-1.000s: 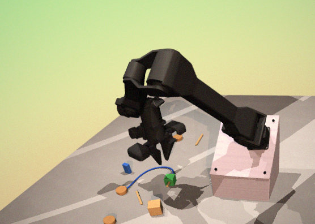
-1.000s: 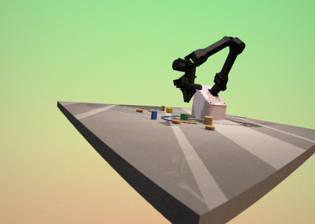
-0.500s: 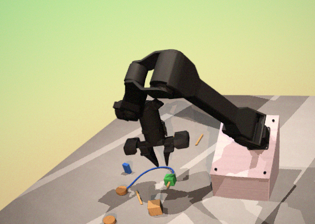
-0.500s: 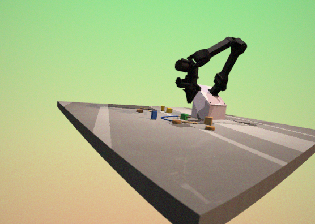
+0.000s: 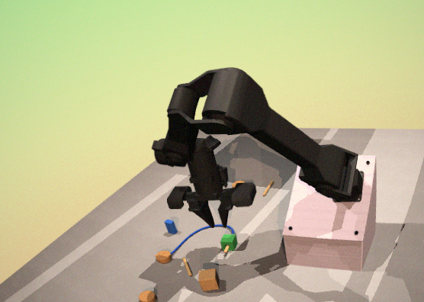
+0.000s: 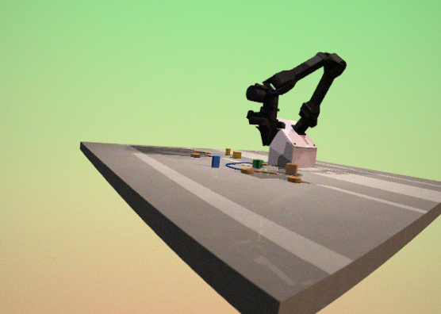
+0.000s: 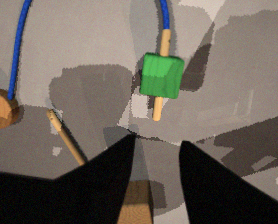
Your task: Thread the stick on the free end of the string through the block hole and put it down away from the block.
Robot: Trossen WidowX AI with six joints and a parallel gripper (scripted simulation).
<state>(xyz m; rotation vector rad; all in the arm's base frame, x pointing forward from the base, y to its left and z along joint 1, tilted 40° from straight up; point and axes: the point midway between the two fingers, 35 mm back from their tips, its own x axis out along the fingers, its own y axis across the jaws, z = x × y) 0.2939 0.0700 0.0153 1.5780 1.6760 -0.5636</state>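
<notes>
The green block is 70 mm below my gripper tip and 30 mm to the right of it. From my gripper tip the other things lie so: round wooden button 150 mm ahead, 80 mm below, 60 mm to the left; then thin wooden stick 70 mm below, 40 mm to the right, 10 mm ahead; then tan cube 120 mm to the left, 70 mm below, 20 mm behind.
</notes>
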